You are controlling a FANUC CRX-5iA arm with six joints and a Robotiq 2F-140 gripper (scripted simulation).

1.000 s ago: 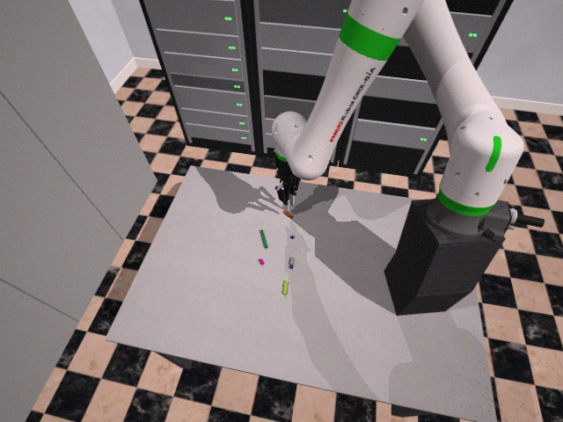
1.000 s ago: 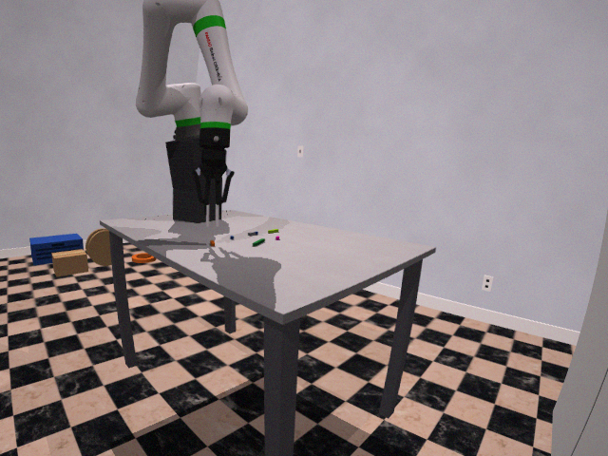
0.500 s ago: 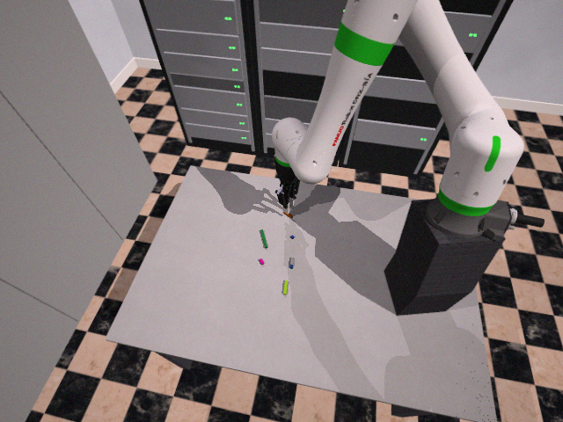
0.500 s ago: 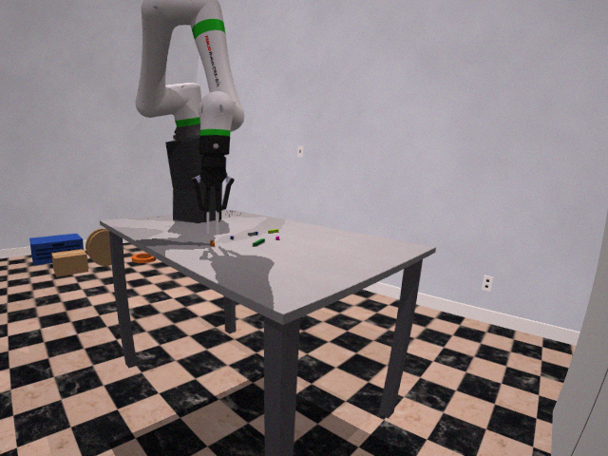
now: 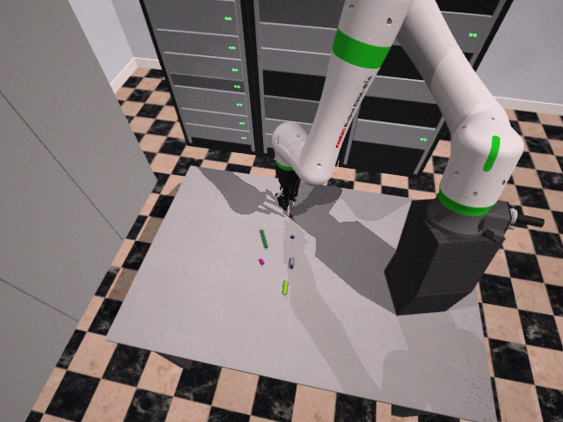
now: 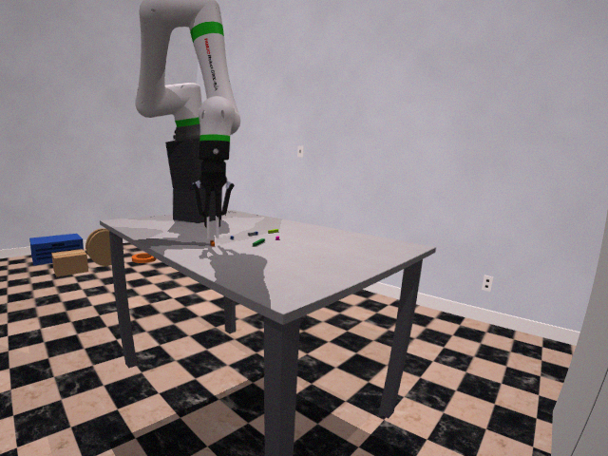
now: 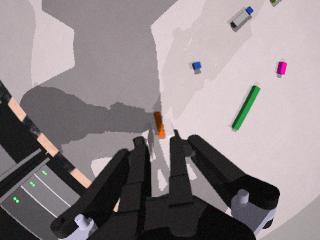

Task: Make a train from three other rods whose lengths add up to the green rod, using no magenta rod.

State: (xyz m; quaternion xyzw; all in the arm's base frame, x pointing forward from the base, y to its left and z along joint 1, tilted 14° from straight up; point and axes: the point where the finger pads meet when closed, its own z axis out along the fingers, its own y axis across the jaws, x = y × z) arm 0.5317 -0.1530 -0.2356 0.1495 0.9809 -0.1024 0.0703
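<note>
Now: the orange rod 50 mm below my hand. The rest, counted from my hand: magenta rod: 230 mm to the left, 50 mm below, 20 mm ahead; grey rod: 190 mm to the left, 90 mm behind, 50 mm below; green rod: 140 mm to the left, 50 mm below, 50 mm ahead.
</note>
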